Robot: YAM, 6 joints.
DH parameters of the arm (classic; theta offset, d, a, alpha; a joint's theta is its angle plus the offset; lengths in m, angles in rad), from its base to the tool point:
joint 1: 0 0.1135 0.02 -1.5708
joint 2: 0 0 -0.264 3.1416
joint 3: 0.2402 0 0.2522 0
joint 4: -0.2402 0 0.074 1.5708
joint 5: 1.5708 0 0 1.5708
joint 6: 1.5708 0.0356 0 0
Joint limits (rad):
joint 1: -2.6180..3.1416
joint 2: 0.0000..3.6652
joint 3: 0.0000..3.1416
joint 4: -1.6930..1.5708
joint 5: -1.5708..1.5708
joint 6: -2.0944..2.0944
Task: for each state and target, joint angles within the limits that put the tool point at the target. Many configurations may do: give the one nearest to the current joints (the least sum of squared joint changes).
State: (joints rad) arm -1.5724 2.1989 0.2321 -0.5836 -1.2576 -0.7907
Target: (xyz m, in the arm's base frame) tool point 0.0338 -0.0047 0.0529
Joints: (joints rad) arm -1.5024 2.2817 0.0421 -0.5315 -1.2174 -0.7907
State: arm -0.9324 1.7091 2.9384 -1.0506 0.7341 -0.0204
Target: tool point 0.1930 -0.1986 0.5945
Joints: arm -0.7157 1.8475 2.8408 -1.1019 0.7113 -0.0204
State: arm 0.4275 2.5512 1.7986 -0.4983 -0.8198 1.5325
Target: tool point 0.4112 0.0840 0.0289
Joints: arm 0.1396 2.4368 1.5232 -0.6508 -0.8170 1.5325
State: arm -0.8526 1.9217 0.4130 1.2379 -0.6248 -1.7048
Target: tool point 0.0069 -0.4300 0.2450
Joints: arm -1.5952 1.9822 1.1229 1.2081 -0.5104 -1.7048
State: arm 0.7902 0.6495 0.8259 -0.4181 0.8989 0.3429
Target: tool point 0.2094 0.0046 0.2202
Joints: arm 0.1565 1.0898 0.6267 -0.3802 0.9098 0.3429
